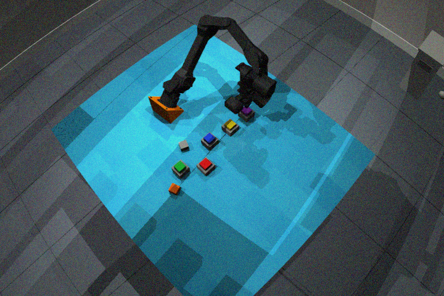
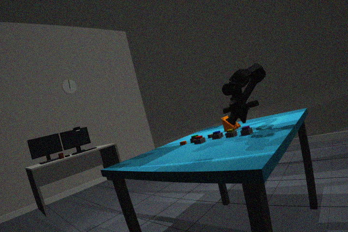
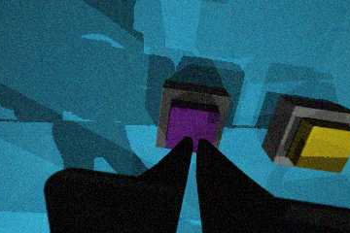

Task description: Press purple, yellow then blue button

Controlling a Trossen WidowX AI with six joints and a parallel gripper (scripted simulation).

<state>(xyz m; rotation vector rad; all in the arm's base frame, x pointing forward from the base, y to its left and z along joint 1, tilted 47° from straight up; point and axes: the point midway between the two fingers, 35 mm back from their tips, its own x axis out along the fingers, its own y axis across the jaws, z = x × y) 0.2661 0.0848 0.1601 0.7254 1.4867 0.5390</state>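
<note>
Now: gripper tip 30 mm above the purple button. Also, from my gripper tip: yellow button: 10 mm behind, 90 mm to the right, 30 mm below; blue button: 30 mm behind, 190 mm to the right, 30 mm below; red button: 20 mm ahead, 280 mm to the right, 30 mm below.
</note>
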